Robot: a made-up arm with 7 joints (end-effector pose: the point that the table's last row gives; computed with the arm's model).
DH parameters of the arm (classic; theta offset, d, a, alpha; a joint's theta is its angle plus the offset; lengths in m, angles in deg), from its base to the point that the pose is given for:
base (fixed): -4.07 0 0 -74.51
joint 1: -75.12 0.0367 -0.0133 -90
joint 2: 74 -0.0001 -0.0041 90
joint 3: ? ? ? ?
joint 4: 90 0.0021 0.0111 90
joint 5: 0 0.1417 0 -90
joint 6: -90 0 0.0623 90
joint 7: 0 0 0 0
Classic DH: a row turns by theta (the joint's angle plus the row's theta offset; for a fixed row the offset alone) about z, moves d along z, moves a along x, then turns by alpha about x.
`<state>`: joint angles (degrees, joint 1 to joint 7).
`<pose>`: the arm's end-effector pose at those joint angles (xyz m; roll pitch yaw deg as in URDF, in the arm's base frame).
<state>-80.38 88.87 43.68 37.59 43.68 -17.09 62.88</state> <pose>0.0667 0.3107 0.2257 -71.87 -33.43 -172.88</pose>
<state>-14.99 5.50 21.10 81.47 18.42 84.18 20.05</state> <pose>-0.0240 0.0859 -0.3401 167.72 10.60 156.65</pose>
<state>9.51 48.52 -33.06 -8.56 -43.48 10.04 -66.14</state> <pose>0.0841 0.0930 -0.2647 -50.06 6.01 -98.04</pose>
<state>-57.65 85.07 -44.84 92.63 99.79 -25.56 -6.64</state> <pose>0.1236 0.4002 -0.0220 -162.00 22.88 87.96</pose>
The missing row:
joint 3: 90 -0.1829 0.0227 -90
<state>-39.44 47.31 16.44 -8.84 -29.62 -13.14 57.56</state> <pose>0.2461 0.1576 0.0425 -46.11 -38.16 73.49</pose>
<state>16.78 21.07 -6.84 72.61 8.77 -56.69 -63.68</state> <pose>-0.0787 0.1513 -0.3318 -44.85 33.24 -92.67</pose>
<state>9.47 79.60 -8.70 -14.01 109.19 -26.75 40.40</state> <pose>0.1543 0.1908 -0.1579 137.54 39.44 -70.86</pose>
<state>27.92 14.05 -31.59 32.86 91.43 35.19 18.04</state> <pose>-0.0777 0.0676 -0.3381 132.57 48.43 16.14</pose>
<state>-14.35 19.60 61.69 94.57 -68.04 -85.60 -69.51</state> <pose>-0.0308 0.1993 -0.2971 5.73 -10.20 55.78</pose>
